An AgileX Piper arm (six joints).
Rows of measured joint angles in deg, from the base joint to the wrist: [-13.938 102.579 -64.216 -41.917 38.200 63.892]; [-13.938 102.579 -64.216 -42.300 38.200 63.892]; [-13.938 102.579 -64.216 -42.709 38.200 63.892]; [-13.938 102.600 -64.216 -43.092 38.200 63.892]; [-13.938 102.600 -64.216 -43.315 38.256 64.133]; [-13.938 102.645 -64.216 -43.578 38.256 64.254]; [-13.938 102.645 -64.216 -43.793 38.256 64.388]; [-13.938 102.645 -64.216 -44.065 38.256 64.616]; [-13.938 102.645 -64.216 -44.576 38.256 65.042]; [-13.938 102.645 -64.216 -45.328 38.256 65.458]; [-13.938 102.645 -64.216 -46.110 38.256 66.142]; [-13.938 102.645 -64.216 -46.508 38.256 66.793]
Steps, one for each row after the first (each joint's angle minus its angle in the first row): [0.000 0.000 0.000 -0.383 0.000 0.000]; [0.000 0.000 0.000 -0.792 0.000 0.000]; [0.000 0.021 0.000 -1.175 0.000 0.000]; [0.000 0.021 0.000 -1.398 0.056 0.241]; [0.000 0.066 0.000 -1.661 0.056 0.362]; [0.000 0.066 0.000 -1.876 0.056 0.496]; [0.000 0.066 0.000 -2.148 0.056 0.724]; [0.000 0.066 0.000 -2.659 0.056 1.150]; [0.000 0.066 0.000 -3.411 0.056 1.566]; [0.000 0.066 0.000 -4.193 0.056 2.250]; [0.000 0.066 0.000 -4.591 0.056 2.901]
